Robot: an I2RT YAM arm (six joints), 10 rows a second.
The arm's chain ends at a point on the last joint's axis. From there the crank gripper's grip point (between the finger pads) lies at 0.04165 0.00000 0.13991 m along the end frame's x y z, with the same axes.
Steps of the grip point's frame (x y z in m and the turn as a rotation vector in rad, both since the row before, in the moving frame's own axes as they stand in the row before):
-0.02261, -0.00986, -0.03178, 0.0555, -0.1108, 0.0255
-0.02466, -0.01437, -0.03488, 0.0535, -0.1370, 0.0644
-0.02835, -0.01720, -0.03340, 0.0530, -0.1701, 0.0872
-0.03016, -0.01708, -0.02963, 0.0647, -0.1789, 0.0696
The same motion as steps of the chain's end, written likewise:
-0.00698, -0.00285, -0.03534, 0.0555, -0.1108, 0.0255
-0.00534, -0.00882, -0.03912, 0.0535, -0.1370, 0.0644
-0.00427, -0.01222, -0.03832, 0.0530, -0.1701, 0.0872
-0.00485, -0.00986, -0.03460, 0.0647, -0.1789, 0.0696

